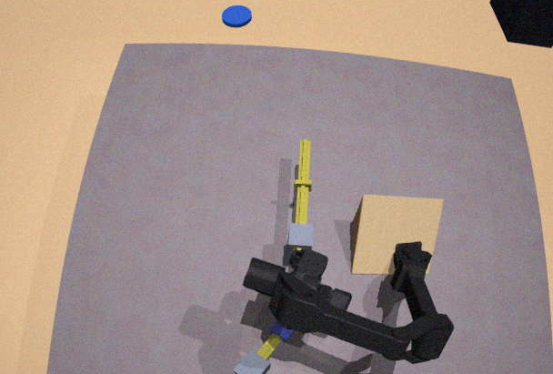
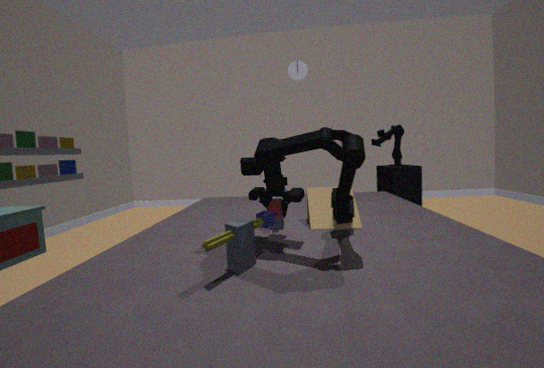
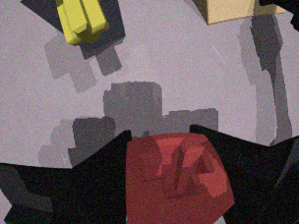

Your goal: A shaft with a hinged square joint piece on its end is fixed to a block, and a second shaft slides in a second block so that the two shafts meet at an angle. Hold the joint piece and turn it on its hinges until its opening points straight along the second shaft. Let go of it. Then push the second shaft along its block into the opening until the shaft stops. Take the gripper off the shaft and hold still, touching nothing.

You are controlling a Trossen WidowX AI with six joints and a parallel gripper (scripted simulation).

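Right now the red joint piece is 1 cm ahead of my gripper tip, 2 cm to the left of it and 3 cm above it.
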